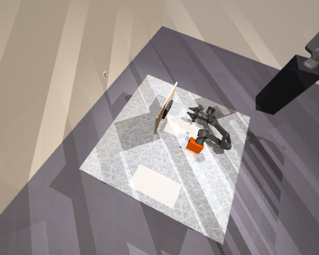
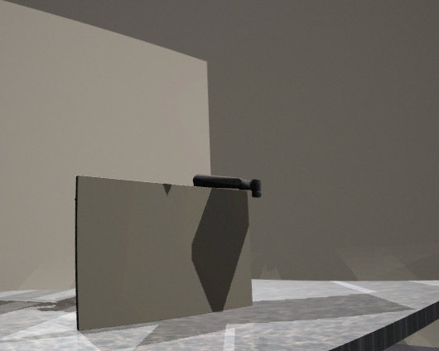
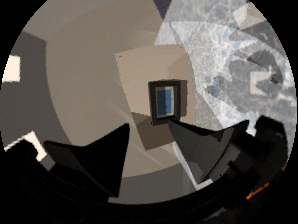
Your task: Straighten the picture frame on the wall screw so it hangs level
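Right now the picture frame is 19 cm ahead of my gripper tip and 9 cm below it. The rest, counted from my gripper tip: wall panel 20 cm ahead, 1 cm to the right, 10 cm below.
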